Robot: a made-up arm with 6 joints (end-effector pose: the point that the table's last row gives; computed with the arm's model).
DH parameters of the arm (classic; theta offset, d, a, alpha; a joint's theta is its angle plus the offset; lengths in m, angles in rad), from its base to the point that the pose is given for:
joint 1: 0 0.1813 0.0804 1.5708
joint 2: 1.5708 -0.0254 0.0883 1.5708
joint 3: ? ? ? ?
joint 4: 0 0.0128 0.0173 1.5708
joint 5: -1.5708 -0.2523 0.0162 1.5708
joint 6: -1.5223 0 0.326 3.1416
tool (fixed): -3.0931 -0.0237 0 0
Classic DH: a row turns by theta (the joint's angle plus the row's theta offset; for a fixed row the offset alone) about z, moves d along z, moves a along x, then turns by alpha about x.
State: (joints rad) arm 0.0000 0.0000 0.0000 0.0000 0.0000 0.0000
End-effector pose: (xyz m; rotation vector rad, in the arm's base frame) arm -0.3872 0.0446 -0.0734 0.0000 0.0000 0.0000
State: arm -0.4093 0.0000 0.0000 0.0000 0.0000 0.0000
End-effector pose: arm -0.3375 0.1950 -0.0734 0.0000 0.0000 -0.4093
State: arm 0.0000 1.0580 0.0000 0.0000 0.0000 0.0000
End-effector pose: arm 0.0729 0.0446 -0.3511 0.0000 -1.0580 0.0000
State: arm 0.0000 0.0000 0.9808 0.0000 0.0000 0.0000
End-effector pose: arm -0.3872 0.3211 0.0947 0.9808 0.0000 0.0000
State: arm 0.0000 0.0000 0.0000 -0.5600 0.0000 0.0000
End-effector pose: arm -0.3023 0.0446 0.2346 0.0000 0.5600 0.0000
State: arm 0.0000 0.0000 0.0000 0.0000 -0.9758 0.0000
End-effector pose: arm -0.3872 0.0109 -0.0895 -0.9758 0.0000 0.0000
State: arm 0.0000 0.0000 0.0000 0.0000 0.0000 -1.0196
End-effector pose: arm -0.2456 -0.2403 -0.0734 0.0000 0.0000 1.0196
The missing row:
joint 3: 0 0.1103 -0.3366 -1.5708
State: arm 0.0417 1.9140 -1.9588 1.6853 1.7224 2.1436
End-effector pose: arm -0.1091 -0.3681 -0.0825 0.2027 -1.7766 -0.6973
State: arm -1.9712 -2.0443 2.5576 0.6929 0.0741 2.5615
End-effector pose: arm -0.1106 -0.4052 -0.1345 -0.3136 -0.4133 -0.9184
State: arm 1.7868 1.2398 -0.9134 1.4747 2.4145 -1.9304
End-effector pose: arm 0.1165 0.5761 0.2942 -0.0063 0.5400 -0.4480
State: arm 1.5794 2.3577 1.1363 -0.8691 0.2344 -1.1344
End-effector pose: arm 0.0204 0.3580 0.1716 -0.3941 1.1859 -1.8049
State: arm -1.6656 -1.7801 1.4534 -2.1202 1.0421 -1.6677
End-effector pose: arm 0.0042 -0.0211 0.1832 -1.4435 1.1549 0.5847
